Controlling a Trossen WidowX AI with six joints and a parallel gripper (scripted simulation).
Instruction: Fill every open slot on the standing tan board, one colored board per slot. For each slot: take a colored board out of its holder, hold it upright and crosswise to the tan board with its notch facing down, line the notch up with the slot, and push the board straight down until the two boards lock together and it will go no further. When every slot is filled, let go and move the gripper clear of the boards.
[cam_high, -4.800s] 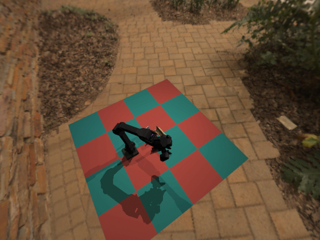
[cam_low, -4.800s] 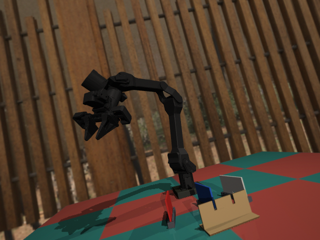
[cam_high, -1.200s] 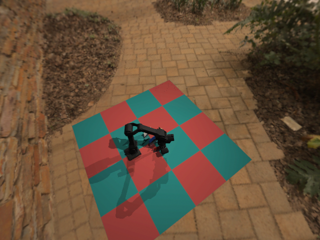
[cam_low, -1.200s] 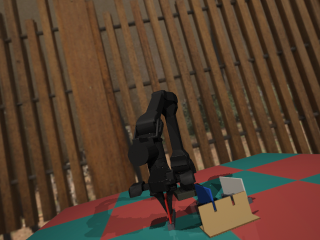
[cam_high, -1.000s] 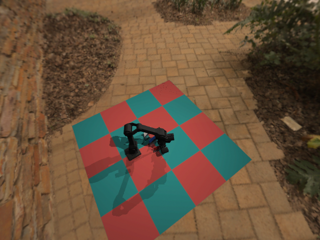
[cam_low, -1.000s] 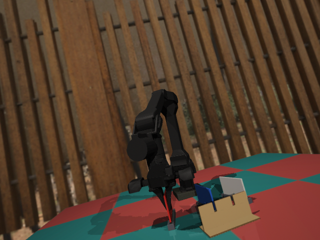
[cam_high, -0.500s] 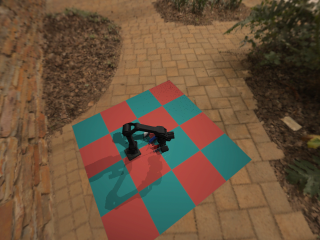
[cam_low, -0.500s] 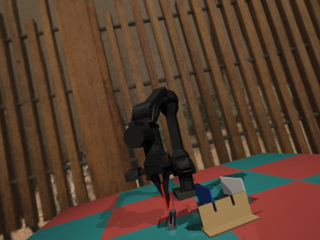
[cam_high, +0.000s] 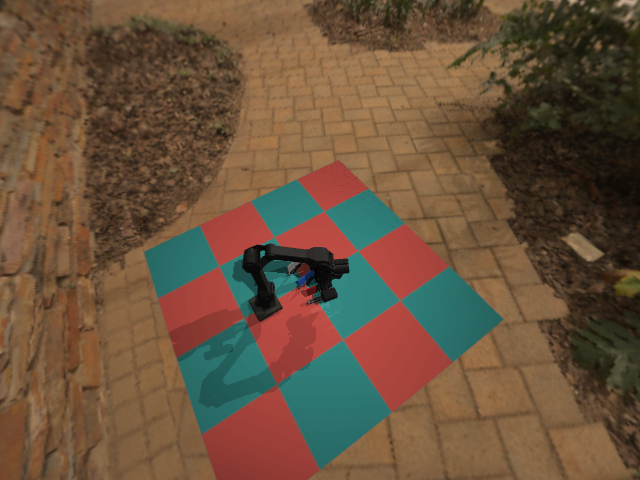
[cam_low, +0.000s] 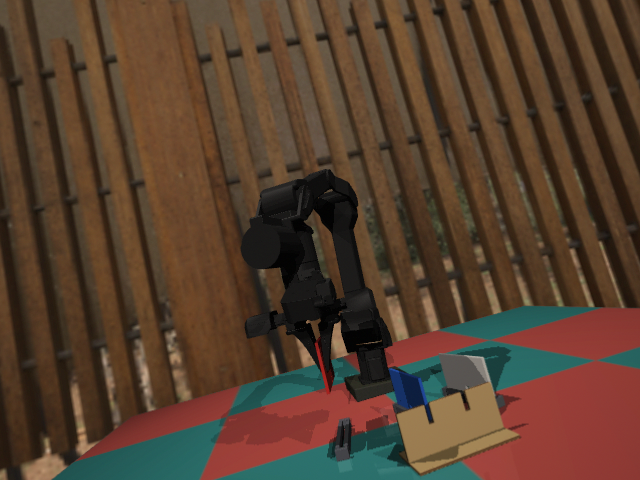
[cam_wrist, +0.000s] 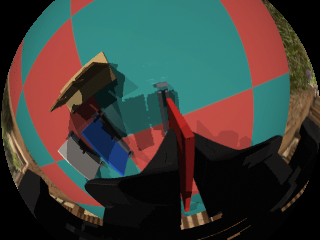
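Now: gripper tip 9 cm short of the tan board, 13 cm to the right of it and 8 cm above it. From my gripper tip the other things lie so: blue board: 3 cm behind, 11 cm to the left, 8 cm below; then red board: 3 cm behind; then grey board: 4 cm behind, 21 cm to the left, 8 cm below.
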